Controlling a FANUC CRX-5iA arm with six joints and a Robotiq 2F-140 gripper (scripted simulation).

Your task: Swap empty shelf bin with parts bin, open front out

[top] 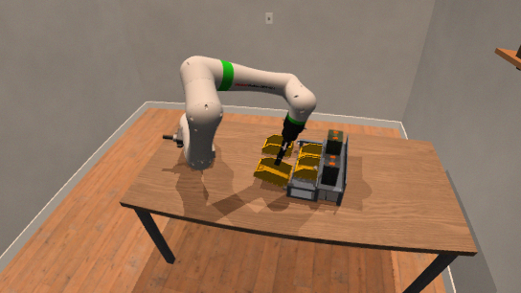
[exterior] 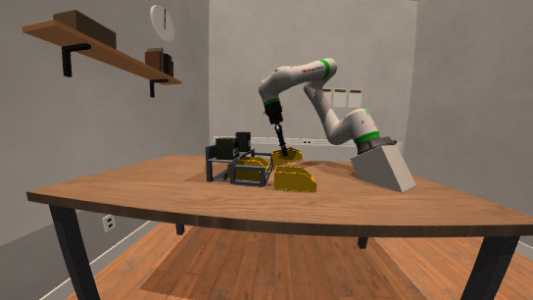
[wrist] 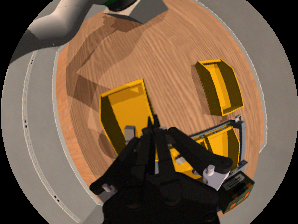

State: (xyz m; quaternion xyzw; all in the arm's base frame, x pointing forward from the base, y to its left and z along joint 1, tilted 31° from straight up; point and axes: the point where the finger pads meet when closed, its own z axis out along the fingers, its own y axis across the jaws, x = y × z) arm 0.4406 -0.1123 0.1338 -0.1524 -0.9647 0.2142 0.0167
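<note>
My hand is 210 mm short of the shelf, 60 mm above it and 10 mm to the right of it.
</note>
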